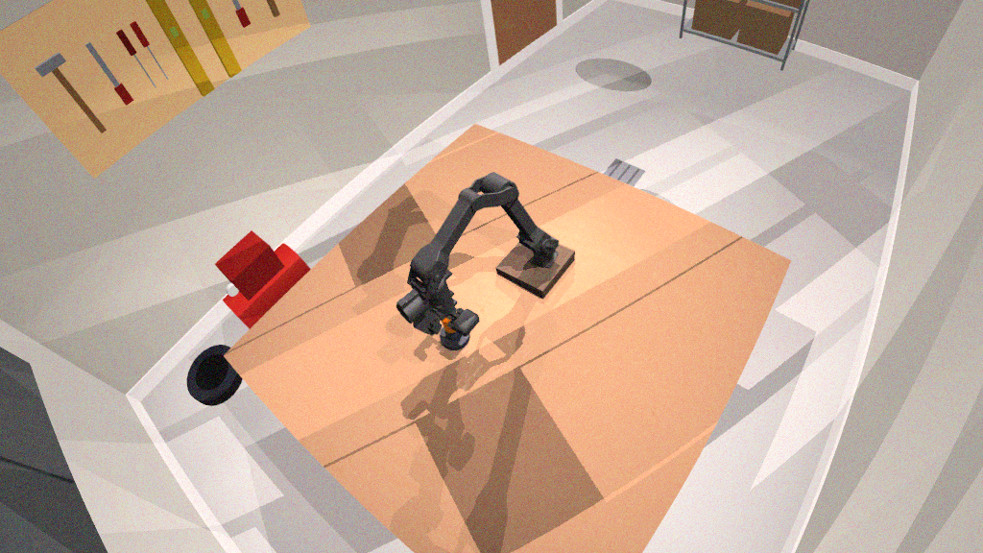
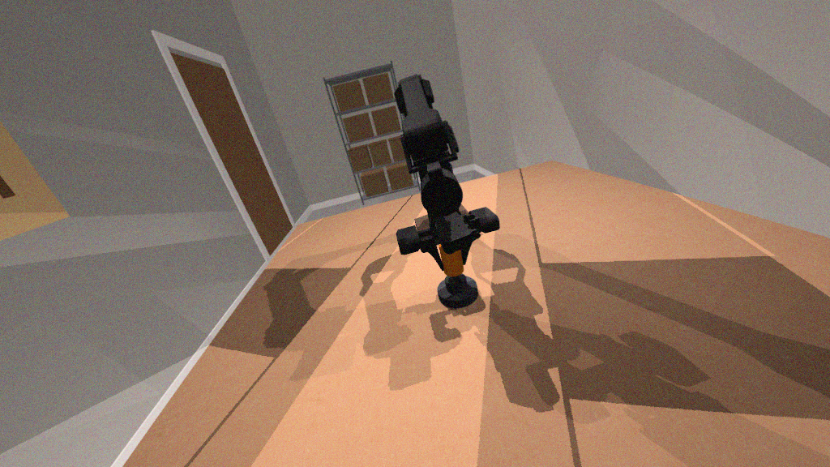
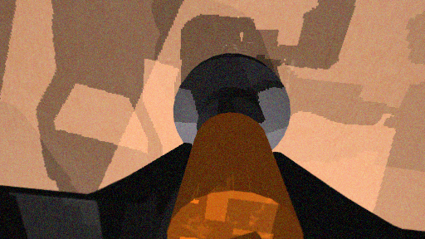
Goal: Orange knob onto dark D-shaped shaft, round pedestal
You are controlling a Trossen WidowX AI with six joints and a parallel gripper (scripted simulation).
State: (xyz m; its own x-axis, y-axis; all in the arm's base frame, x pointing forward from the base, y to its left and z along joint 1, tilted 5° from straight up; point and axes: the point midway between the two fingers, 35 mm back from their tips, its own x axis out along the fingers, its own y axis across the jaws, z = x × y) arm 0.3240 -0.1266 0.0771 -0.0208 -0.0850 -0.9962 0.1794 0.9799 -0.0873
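My gripper tip is 20 mm below the orange knob. Round my gripper tip: dark round pedestal 40 mm below.
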